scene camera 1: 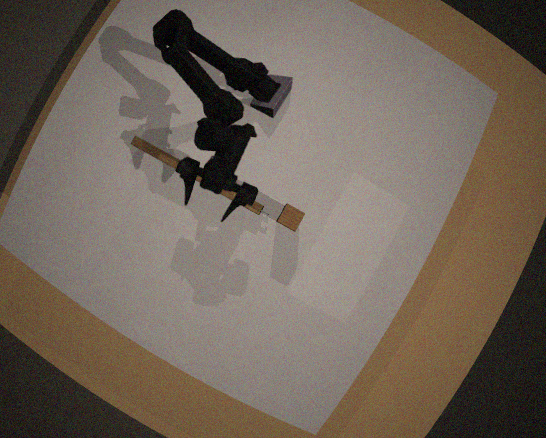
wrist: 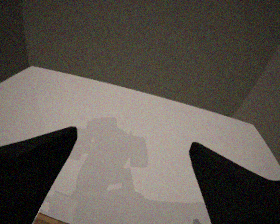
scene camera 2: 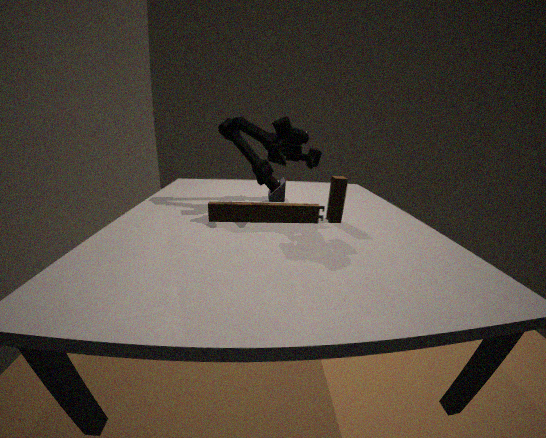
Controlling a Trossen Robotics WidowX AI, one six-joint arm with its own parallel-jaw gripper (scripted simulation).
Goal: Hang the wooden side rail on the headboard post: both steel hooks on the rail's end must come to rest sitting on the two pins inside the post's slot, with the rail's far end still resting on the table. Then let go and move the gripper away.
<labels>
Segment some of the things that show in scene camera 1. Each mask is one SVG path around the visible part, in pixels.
The gripper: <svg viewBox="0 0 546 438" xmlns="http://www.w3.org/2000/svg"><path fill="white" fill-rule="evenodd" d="M179 161L175 171L180 174L179 177L183 178L185 183L185 205L187 205L197 175L202 177L200 186L204 190L211 190L216 194L220 194L223 189L237 193L225 211L221 222L238 206L253 205L258 194L258 188L246 182L243 182L242 185L235 183L237 175L235 176L234 172L242 157L216 151L215 156L212 156L205 163L204 168L199 167L200 162L188 156Z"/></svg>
A side rail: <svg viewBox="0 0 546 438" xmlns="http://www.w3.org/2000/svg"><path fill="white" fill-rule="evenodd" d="M243 206L257 215L260 215L261 211L269 215L262 211L264 206L254 201L252 206L248 204ZM223 189L220 194L233 200L237 193ZM133 138L132 146L134 145L136 148L143 150L168 166L177 168L179 159L155 147L153 144L149 144L144 139L140 139L138 136Z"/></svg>
</labels>
